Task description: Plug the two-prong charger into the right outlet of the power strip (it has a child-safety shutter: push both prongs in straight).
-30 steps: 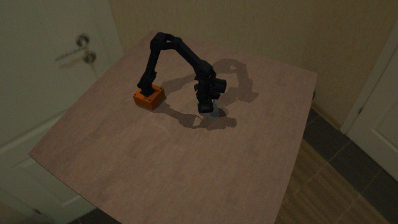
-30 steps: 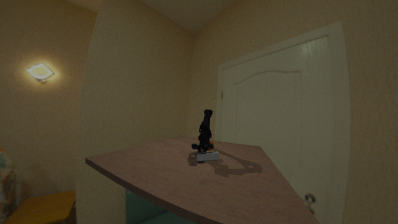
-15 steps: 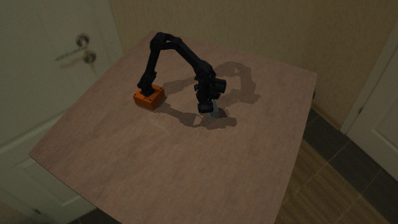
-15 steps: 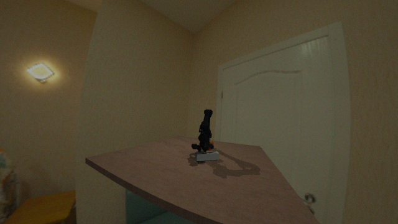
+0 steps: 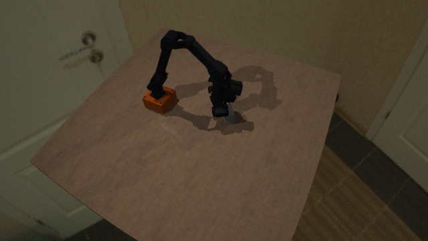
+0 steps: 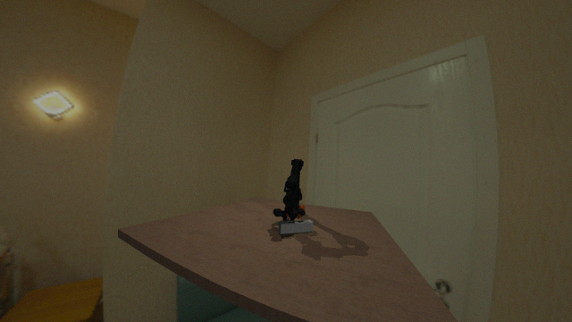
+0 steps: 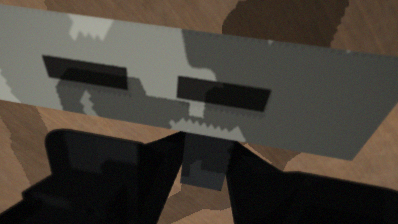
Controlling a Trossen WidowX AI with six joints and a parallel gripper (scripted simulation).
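Now: gripper tip 10 mm short of the black two-prong charger, 10 mm to the right of it and 10 mm below it.
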